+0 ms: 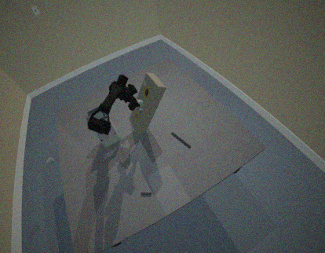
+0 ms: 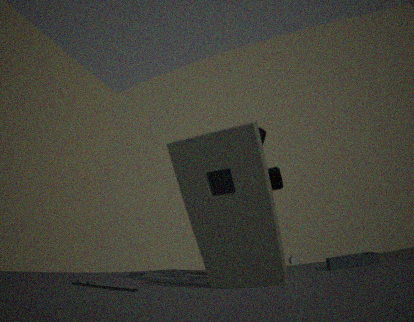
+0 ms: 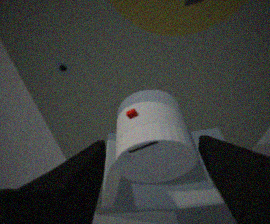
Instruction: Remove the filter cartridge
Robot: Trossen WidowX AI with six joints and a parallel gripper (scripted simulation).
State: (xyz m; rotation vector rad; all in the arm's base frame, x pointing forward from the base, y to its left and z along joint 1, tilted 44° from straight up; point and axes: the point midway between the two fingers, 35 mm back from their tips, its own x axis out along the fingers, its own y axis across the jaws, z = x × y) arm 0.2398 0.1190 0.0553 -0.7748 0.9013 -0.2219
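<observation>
The service panel is 5 cm ahead of my gripper tip, 1 cm to the right of it and 2 cm below it. Also, from my gripper tip: round filter cartridge (right at my gripper tip); small dark piece (15 cm behind, 53 cm to the right, 18 cm below).
</observation>
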